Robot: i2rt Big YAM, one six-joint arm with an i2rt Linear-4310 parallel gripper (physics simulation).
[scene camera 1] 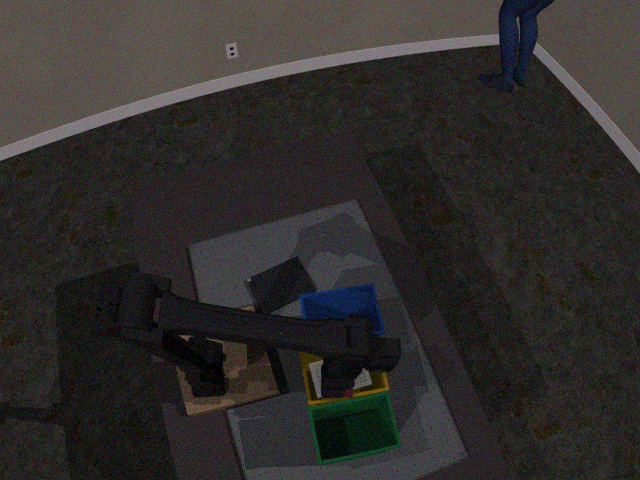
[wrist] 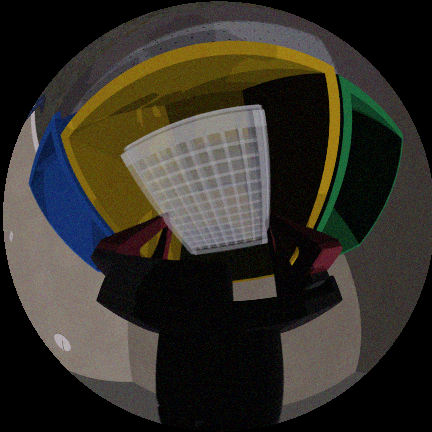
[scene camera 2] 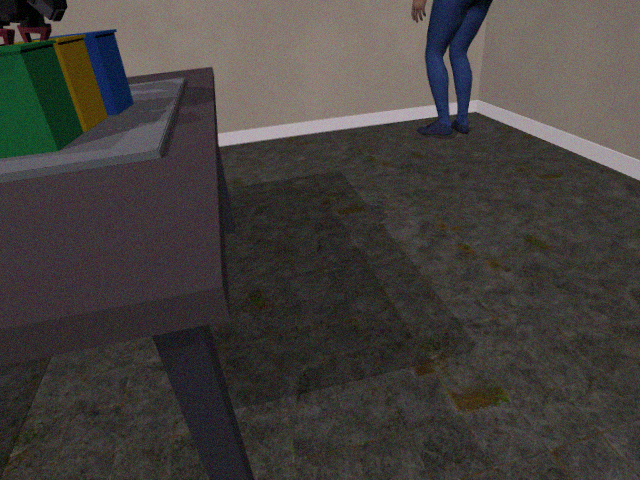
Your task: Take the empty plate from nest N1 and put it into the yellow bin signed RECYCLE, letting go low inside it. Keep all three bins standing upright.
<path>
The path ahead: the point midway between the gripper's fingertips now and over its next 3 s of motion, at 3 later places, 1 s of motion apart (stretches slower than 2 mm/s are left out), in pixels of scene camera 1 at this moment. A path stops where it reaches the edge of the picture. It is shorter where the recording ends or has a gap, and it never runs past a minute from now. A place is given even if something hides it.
The gripper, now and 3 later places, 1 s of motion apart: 330,376; 335,375; 343,373; 329,372
</path>
